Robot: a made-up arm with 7 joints. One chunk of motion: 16 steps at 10 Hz.
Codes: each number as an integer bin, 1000 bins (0 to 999) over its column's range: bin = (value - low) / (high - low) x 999, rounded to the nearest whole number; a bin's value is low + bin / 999 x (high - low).
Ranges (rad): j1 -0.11..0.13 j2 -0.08..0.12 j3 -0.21..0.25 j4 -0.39..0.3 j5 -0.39..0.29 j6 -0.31..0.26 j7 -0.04..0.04
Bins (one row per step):
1: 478 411 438 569 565 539 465
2: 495 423 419 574 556 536 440
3: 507 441 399 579 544 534 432
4: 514 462 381 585 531 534 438
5: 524 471 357 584 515 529 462
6: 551 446 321 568 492 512 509
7: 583 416 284 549 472 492 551
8: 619 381 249 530 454 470 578
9: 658 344 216 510 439 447 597
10: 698 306 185 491 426 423 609
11: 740 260 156 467 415 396 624
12: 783 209 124 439 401 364 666
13: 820 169 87 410 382 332 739
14: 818 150 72 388 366 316 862
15: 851 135 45 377 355 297 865
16: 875 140 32 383 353 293 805
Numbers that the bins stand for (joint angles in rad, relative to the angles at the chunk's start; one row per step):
1: 0.0048 0.0023 -0.0083 0.0030 -0.0054 -0.0025 -0.0028
2: 0.0089 0.0047 -0.0171 0.0065 -0.0115 -0.0042 -0.0048
3: 0.0118 0.0083 -0.0263 0.0099 -0.0197 -0.0053 -0.0054
4: 0.0135 0.0125 -0.0346 0.0141 -0.0286 -0.0053 -0.0049
5: 0.0159 0.0143 -0.0456 0.0134 -0.0394 -0.0082 -0.0030
6: 0.0224 0.0093 -0.0622 0.0023 -0.0551 -0.0179 0.0008
7: 0.0301 0.0033 -0.0792 -0.0108 -0.0687 -0.0293 0.0041
8: 0.0387 -0.0037 -0.0953 -0.0239 -0.0810 -0.0418 0.0063
9: 0.0481 -0.0111 -0.1105 -0.0377 -0.0912 -0.0550 0.0078
10: 0.0577 -0.0187 -0.1248 -0.0509 -0.1000 -0.0686 0.0088
11: 0.0678 -0.0279 -0.1382 -0.0674 -0.1075 -0.0841 0.0100
12: 0.0781 -0.0382 -0.1529 -0.0868 -0.1170 -0.1023 0.0133
13: 0.0870 -0.0462 -0.1699 -0.1068 -0.1300 -0.1206 0.0192
14: 0.0865 -0.0500 -0.1768 -0.1220 -0.1409 -0.1297 0.0290
15: 0.0944 -0.0530 -0.1893 -0.1296 -0.1484 -0.1405 0.0293
16: 0.1002 -0.0520 -0.1953 -0.1255 -0.1497 -0.1428 0.0245

